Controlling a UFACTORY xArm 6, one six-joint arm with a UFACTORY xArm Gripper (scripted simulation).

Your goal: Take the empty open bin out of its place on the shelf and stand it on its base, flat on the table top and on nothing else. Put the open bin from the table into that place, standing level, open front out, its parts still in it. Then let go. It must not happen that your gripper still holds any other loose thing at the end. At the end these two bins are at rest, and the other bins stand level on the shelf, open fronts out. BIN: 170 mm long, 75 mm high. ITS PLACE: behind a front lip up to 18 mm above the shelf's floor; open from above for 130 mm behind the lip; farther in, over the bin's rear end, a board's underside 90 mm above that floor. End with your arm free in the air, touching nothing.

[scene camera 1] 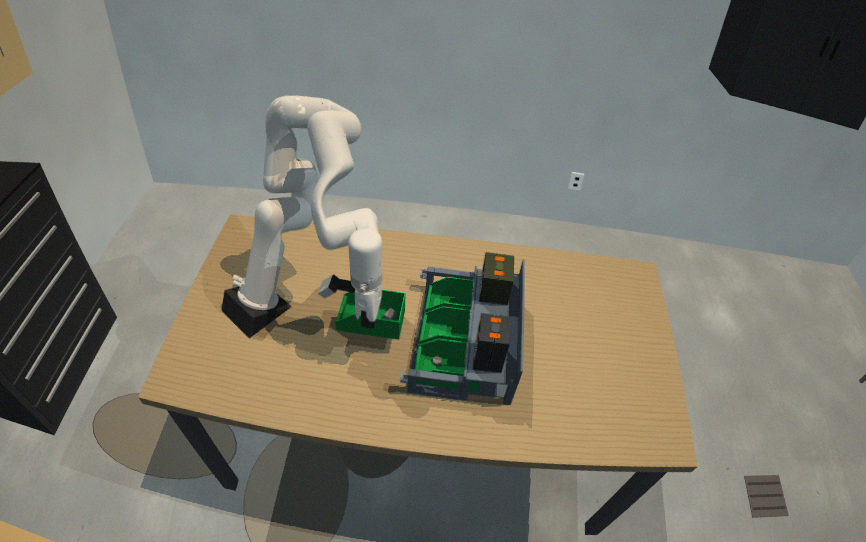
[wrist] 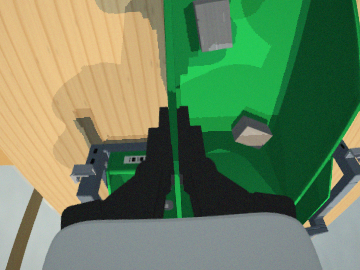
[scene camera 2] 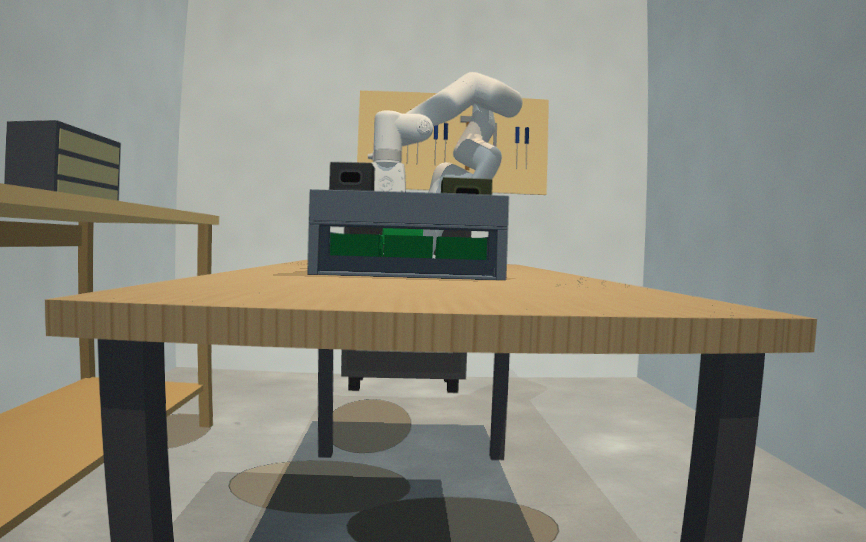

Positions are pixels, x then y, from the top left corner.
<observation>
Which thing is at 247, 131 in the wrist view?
A grey part.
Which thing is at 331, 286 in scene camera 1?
The gripper.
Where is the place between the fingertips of the gripper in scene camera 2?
At 385, 228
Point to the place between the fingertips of the gripper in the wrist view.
174, 123
</observation>
